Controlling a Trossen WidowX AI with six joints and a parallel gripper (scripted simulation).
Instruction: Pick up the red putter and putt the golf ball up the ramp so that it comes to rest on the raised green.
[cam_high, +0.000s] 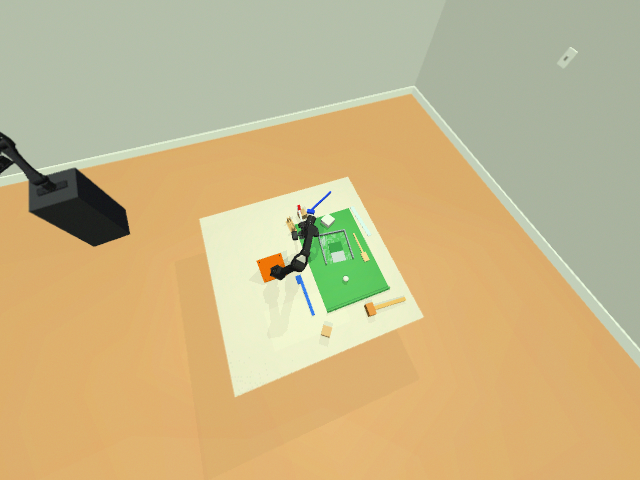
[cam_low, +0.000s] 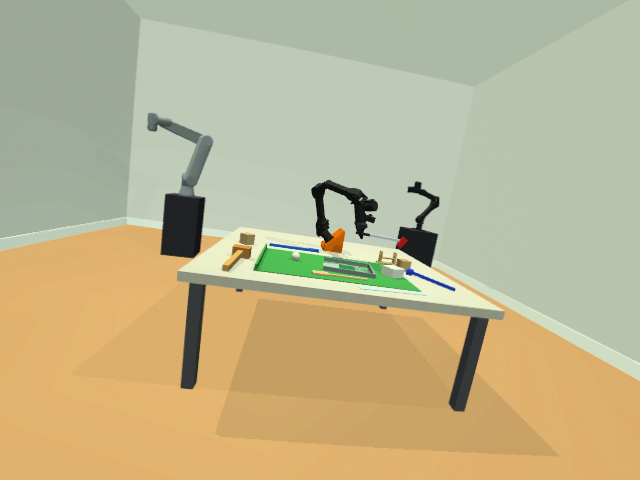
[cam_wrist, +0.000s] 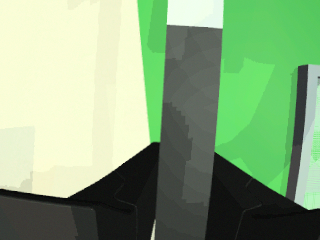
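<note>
Now: the red putter 2 cm ahead of my gripper tip, 11 cm to the left of it and 2 cm above it. Round my gripper tip: white block (25 cm ahead, 11 cm to the left, 11 cm below); then white golf ball (15 cm ahead, 38 cm to the right, 11 cm below); then blue putter (27 cm ahead, 30 cm to the left, 12 cm below).
</note>
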